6 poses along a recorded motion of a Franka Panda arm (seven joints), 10 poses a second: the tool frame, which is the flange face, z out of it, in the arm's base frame.
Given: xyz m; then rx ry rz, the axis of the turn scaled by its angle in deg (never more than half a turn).
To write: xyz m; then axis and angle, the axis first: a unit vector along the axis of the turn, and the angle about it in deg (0 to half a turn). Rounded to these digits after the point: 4 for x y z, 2 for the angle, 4 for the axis.
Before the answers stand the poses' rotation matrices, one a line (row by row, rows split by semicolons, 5 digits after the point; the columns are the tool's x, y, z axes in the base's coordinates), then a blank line. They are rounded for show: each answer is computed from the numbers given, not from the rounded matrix.
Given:
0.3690 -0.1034 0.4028 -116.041 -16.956 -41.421
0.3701 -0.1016 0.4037 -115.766 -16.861 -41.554
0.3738 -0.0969 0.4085 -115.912 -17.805 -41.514
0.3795 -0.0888 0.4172 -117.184 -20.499 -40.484
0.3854 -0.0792 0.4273 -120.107 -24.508 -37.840
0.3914 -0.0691 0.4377 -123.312 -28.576 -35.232
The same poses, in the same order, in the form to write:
0.79739 0.47389 0.37363; -0.07587 -0.53550 0.84112; 0.59868 -0.69904 -0.39105
0.79628 0.47474 0.37492; -0.07927 -0.53254 0.84269; 0.59971 -0.70073 -0.38642
0.79366 0.48404 0.36852; -0.06664 -0.53295 0.84352; 0.60470 -0.69403 -0.39073
0.79358 0.50255 0.34304; -0.02094 -0.54090 0.84083; 0.60811 -0.67444 -0.41872
0.79998 0.52118 0.29731; 0.05817 -0.56053 0.82609; 0.59720 -0.64357 -0.47873
0.80198 0.54024 0.25489; 0.13791 -0.58262 0.80096; 0.58121 -0.60720 -0.54176

0.3690 -0.1034 0.4028 -0.9330 -0.1363 -0.3330 124.37
0.3701 -0.1016 0.4037 -0.9325 -0.1358 -0.3347 124.15
0.3738 -0.0969 0.4085 -0.9317 -0.1431 -0.3337 124.40
0.3795 -0.0888 0.4172 -0.9325 -0.1631 -0.3222 125.66
0.3854 -0.0792 0.4273 -0.9362 -0.1910 -0.2950 128.29
0.3914 -0.0691 0.4377 -0.9385 -0.2175 -0.2681 131.39

